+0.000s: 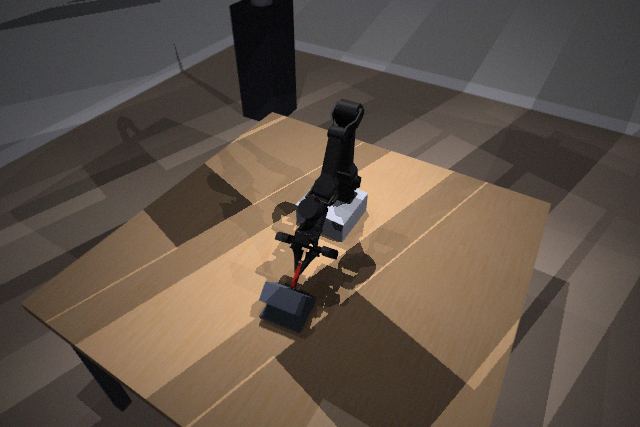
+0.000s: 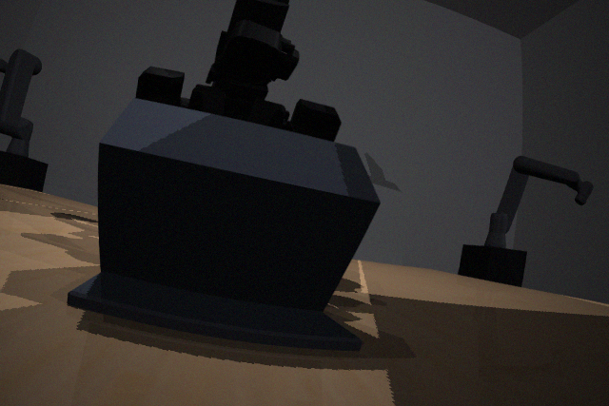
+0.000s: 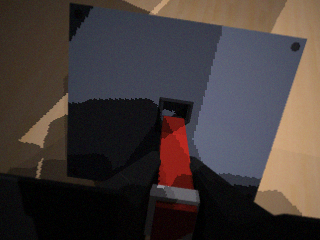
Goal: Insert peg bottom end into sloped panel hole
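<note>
Right now the peg is 10 mm behind my gripper tip and 10 mm above it. Also, from my gripper tip: sloped panel 60 mm ahead, 10 mm to the left, 40 mm below.
</note>
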